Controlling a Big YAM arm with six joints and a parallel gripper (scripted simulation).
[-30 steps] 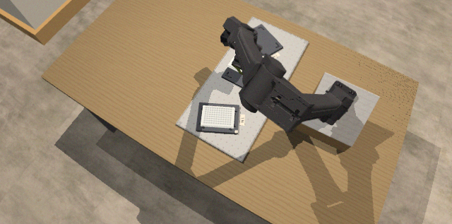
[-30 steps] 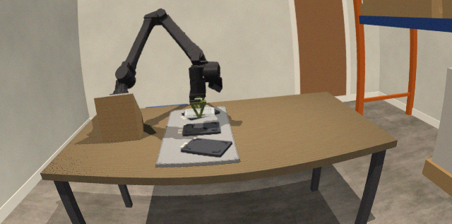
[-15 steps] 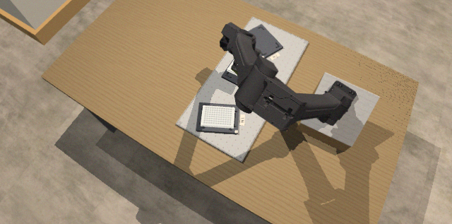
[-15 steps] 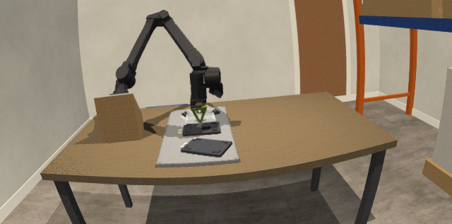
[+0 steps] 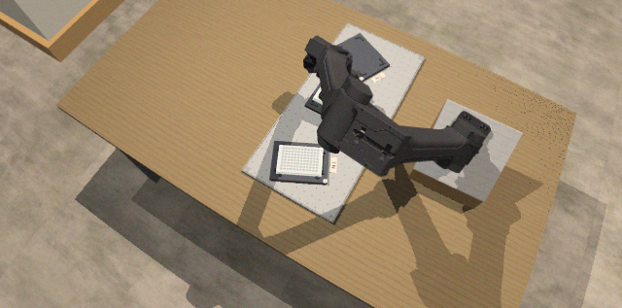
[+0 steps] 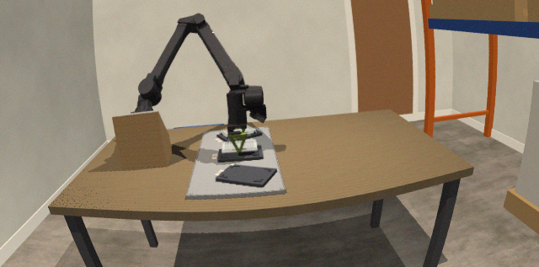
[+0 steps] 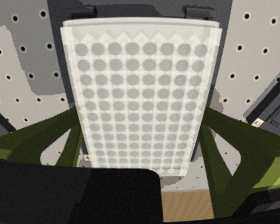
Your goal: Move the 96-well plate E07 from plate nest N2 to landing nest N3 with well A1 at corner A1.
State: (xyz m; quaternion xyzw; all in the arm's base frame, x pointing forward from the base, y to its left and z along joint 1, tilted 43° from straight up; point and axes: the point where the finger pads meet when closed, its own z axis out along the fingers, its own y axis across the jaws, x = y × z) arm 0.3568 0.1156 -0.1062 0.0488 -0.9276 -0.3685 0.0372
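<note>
Now: hand 30 mm above the dark landing nest N3. Round my hand: N2 label: 60 mm behind, 160 mm to the right, 40 mm below; dark plate nest N2: 30 mm ahead, 200 mm to the right, 30 mm below.
</note>
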